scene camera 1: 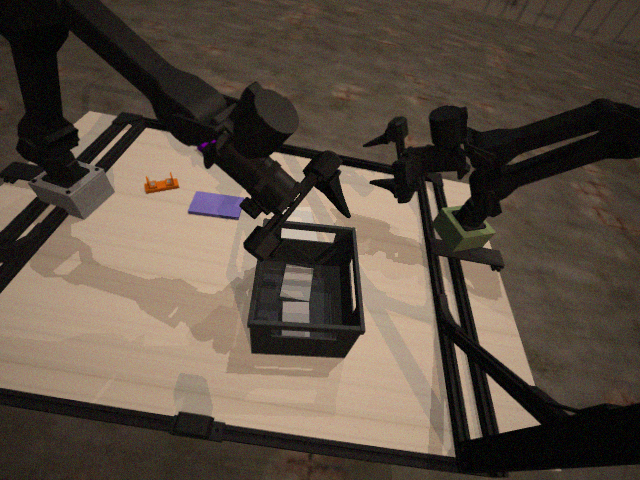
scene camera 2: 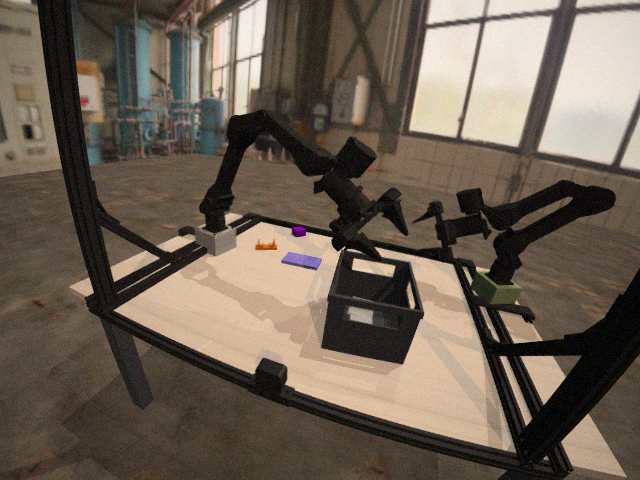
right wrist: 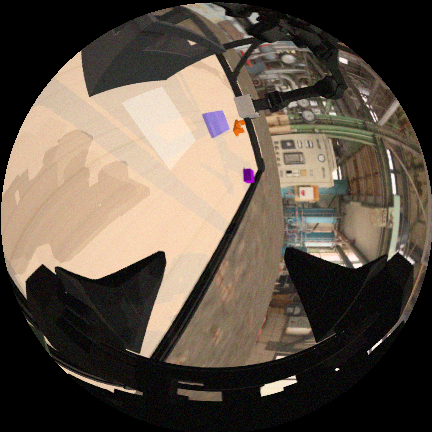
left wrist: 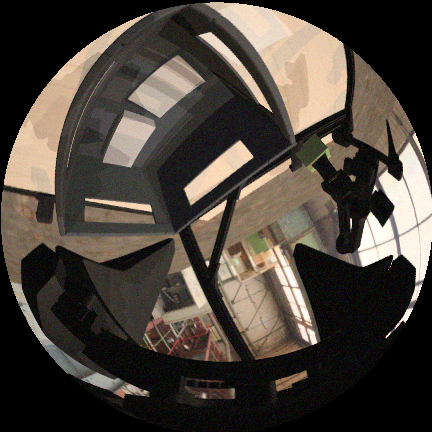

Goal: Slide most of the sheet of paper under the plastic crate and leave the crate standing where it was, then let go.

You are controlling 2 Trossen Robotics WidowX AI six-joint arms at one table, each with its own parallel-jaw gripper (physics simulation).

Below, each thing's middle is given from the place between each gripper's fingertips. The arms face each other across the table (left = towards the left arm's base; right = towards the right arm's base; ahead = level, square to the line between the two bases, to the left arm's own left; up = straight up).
My left hand is 1 cm past the dark plastic crate (scene camera 1: 334, 326), 3 cm to the right of it and 14 cm above it. Round my left hand: sheet of paper (right wrist: 153, 112) (19 cm ahead, 5 cm to the left, 20 cm below).
Right now my right hand is 160 mm to the right of the sheet of paper, 130 mm above it and 110 mm past it. Round my right hand: dark plastic crate 320 mm behind, 130 mm to the left, 70 mm below.
